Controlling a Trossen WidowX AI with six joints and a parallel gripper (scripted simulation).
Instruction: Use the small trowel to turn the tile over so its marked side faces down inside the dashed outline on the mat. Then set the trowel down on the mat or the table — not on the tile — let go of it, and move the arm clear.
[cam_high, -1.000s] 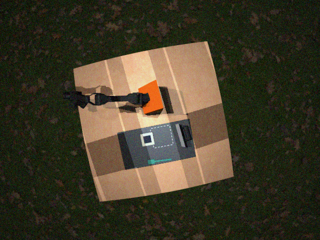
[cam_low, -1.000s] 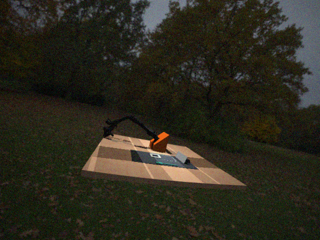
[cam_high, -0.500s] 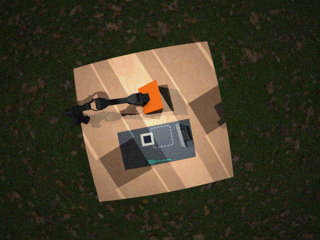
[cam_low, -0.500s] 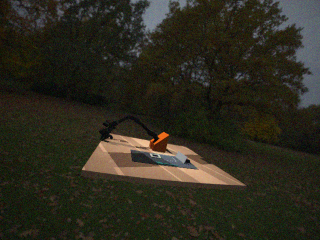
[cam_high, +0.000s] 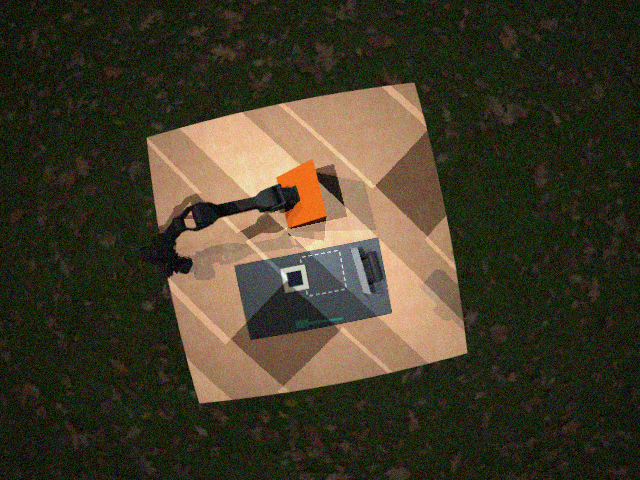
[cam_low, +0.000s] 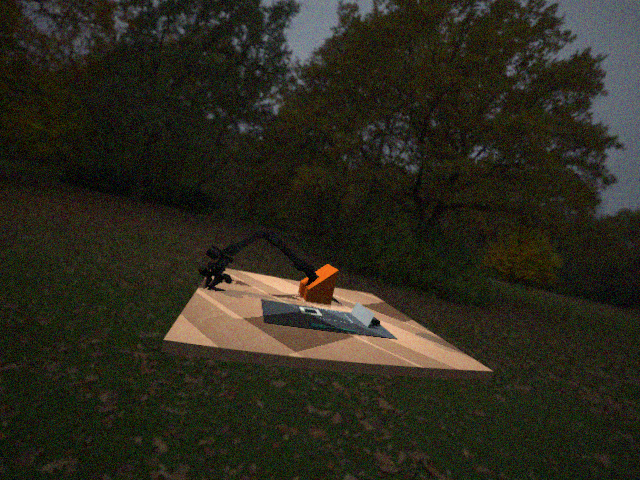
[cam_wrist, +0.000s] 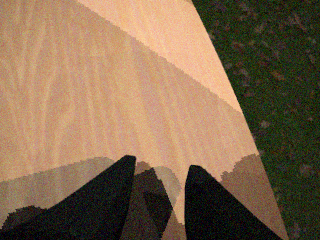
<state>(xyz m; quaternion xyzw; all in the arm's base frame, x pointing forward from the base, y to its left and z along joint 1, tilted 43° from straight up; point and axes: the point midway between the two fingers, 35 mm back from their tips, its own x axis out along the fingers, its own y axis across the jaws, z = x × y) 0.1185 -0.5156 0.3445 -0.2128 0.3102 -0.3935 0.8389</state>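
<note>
Right now my gripper tip is 39 cm short of the teal trowel and 54 cm to the right of it. Round my gripper tip: white tile: 18 cm ahead, 52 cm to the left; then dark grey mat: 26 cm ahead, 58 cm to the left, 2 cm below.
</note>
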